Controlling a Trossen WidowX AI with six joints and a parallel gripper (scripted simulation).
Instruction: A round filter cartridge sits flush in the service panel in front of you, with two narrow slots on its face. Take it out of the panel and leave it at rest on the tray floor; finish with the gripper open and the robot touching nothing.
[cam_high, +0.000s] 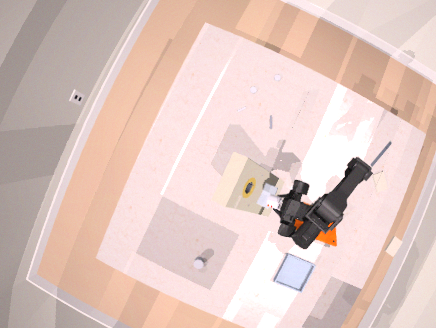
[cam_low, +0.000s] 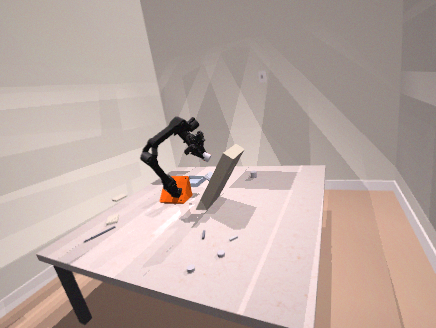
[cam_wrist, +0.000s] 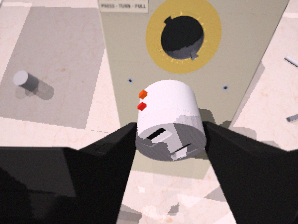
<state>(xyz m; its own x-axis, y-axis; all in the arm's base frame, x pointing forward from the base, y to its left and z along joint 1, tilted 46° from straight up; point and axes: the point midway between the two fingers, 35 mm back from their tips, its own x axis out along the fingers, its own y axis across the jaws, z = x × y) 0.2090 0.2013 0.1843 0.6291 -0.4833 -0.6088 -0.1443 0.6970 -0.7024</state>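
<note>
My gripper tip is now 310 mm past the grey-blue tray, 270 mm to the right of it and 270 mm above it. From my gripper tip the other things lie so: beige service panel 70 mm ahead, 120 mm below; then white round cartridge right at my gripper tip.
</note>
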